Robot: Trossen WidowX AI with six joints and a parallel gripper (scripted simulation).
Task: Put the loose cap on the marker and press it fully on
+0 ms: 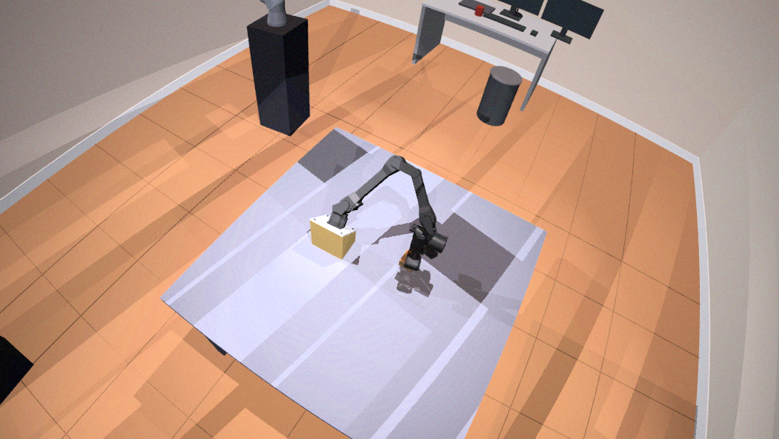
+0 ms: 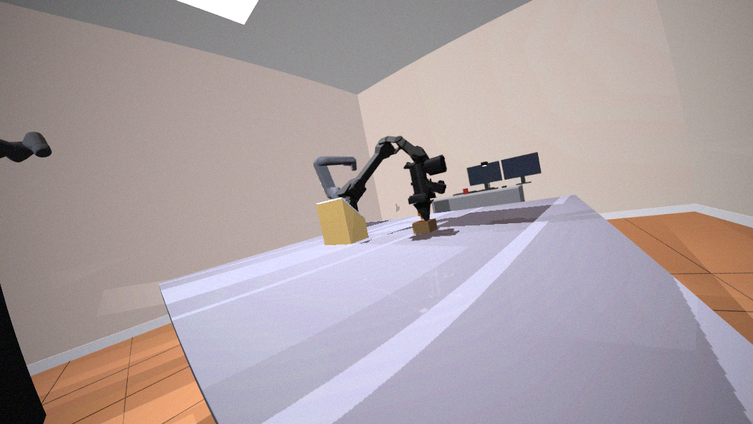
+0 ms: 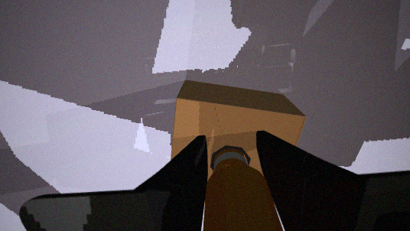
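Right now my gripper tip is 2 cm past the orange cap and 4 cm below it. Also, from my gripper tip: holder block (1 cm behind, 2 cm below).
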